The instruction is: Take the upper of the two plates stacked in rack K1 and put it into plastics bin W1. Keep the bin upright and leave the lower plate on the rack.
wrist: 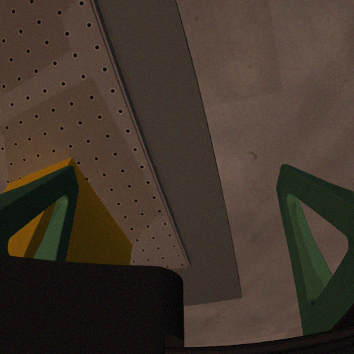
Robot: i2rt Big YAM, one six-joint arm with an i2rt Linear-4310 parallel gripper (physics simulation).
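Visible here: a yellow bin [95, 237] and the gripper [177, 176].
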